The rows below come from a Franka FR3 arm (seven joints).
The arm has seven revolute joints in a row. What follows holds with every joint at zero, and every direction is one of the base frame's.
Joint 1 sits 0.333 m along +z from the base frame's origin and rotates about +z.
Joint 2 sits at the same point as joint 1 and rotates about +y.
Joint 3 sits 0.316 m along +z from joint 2 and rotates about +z.
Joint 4 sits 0.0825 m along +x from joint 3 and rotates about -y.
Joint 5 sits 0.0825 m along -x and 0.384 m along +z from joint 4 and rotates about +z.
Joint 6 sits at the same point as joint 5 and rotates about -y.
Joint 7 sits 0.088 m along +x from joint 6 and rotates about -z.
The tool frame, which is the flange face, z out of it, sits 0.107 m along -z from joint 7; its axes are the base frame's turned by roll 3.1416, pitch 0 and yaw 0 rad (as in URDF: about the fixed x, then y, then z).
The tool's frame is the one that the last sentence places.
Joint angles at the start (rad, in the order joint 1, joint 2, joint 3, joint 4, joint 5, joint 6, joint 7):
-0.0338 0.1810 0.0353 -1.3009 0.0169 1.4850 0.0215
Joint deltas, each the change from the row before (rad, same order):
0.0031 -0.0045 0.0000 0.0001 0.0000 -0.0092 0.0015
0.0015 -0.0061 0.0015 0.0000 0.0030 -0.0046 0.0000
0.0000 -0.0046 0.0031 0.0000 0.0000 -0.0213 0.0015
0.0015 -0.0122 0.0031 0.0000 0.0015 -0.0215 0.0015
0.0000 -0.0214 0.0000 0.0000 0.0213 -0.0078 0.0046
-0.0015 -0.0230 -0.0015 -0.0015 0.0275 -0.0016 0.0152
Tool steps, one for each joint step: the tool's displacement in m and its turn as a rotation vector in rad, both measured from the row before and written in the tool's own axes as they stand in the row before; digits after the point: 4 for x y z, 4 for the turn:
-0.0024 -0.0019 -0.0019 -0.0003 -0.0047 -0.0017
-0.0024 -0.0021 -0.0032 0.0030 0.0014 -0.0034
-0.0038 -0.0017 -0.0008 -0.0001 -0.0168 -0.0017
-0.0063 -0.0029 -0.0052 0.0011 -0.0094 -0.0036
-0.0081 -0.0030 -0.0116 0.0204 0.0130 0.0007
-0.0081 -0.0024 -0.0124 0.0266 0.0190 0.0127

